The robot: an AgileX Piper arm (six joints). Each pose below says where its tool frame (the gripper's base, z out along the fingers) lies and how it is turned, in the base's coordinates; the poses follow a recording.
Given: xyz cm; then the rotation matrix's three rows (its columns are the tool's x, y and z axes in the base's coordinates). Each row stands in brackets.
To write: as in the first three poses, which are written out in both.
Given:
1: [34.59, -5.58, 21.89], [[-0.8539, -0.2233, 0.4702], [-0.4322, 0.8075, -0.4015], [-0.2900, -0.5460, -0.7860]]
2: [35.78, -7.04, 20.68], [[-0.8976, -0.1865, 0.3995], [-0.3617, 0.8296, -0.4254], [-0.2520, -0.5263, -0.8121]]
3: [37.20, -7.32, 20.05], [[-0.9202, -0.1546, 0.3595], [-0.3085, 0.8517, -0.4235], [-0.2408, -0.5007, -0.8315]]
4: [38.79, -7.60, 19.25], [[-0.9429, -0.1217, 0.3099], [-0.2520, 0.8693, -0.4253], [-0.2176, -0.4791, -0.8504]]
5: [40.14, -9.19, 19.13], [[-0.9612, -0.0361, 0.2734], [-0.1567, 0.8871, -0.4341], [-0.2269, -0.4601, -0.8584]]
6: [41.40, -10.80, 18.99], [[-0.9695, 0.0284, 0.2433], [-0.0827, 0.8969, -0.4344], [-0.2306, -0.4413, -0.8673]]
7: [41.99, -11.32, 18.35], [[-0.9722, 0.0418, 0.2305], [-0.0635, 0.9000, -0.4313], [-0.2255, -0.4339, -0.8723]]
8: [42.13, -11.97, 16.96], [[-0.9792, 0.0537, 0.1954], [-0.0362, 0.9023, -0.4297], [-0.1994, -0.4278, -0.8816]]
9: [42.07, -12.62, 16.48], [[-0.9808, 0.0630, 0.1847], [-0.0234, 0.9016, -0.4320], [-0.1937, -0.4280, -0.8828]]
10: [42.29, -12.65, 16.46], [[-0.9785, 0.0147, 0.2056], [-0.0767, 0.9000, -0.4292], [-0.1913, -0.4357, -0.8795]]
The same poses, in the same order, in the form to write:
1:
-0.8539, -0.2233, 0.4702, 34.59
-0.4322, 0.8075, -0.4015, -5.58
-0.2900, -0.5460, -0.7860, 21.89
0, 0, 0, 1

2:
-0.8976, -0.1865, 0.3995, 35.78
-0.3617, 0.8296, -0.4254, -7.04
-0.2520, -0.5263, -0.8121, 20.68
0, 0, 0, 1

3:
-0.9202, -0.1546, 0.3595, 37.20
-0.3085, 0.8517, -0.4235, -7.32
-0.2408, -0.5007, -0.8315, 20.05
0, 0, 0, 1

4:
-0.9429, -0.1217, 0.3099, 38.79
-0.2520, 0.8693, -0.4253, -7.60
-0.2176, -0.4791, -0.8504, 19.25
0, 0, 0, 1

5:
-0.9612, -0.0361, 0.2734, 40.14
-0.1567, 0.8871, -0.4341, -9.19
-0.2269, -0.4601, -0.8584, 19.13
0, 0, 0, 1

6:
-0.9695, 0.0284, 0.2433, 41.40
-0.0827, 0.8969, -0.4344, -10.80
-0.2306, -0.4413, -0.8673, 18.99
0, 0, 0, 1

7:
-0.9722, 0.0418, 0.2305, 41.99
-0.0635, 0.9000, -0.4313, -11.32
-0.2255, -0.4339, -0.8723, 18.35
0, 0, 0, 1

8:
-0.9792, 0.0537, 0.1954, 42.13
-0.0362, 0.9023, -0.4297, -11.97
-0.1994, -0.4278, -0.8816, 16.96
0, 0, 0, 1

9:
-0.9808, 0.0630, 0.1847, 42.07
-0.0234, 0.9016, -0.4320, -12.62
-0.1937, -0.4280, -0.8828, 16.48
0, 0, 0, 1

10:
-0.9785, 0.0147, 0.2056, 42.29
-0.0767, 0.9000, -0.4292, -12.65
-0.1913, -0.4357, -0.8795, 16.46
0, 0, 0, 1

